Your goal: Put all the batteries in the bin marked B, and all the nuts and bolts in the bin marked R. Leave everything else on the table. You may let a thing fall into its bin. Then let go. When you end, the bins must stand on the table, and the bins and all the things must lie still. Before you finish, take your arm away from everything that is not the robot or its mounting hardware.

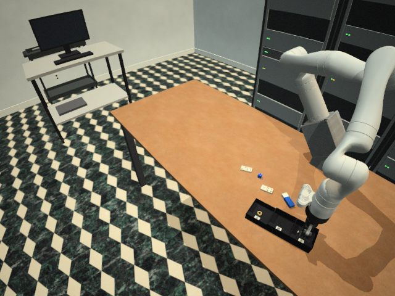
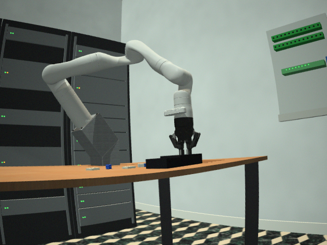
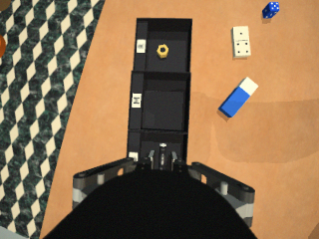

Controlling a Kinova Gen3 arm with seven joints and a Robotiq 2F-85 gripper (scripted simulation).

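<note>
Now: the black battery 30 mm below my hand. From my hand the other things lie so: yellow nut 170 mm to the right, 30 mm below, 30 mm ahead; then bin 80 mm to the right, 20 mm below, 20 mm ahead; then blue-and-white eraser 120 mm to the right, 100 mm behind, 30 mm below.
</note>
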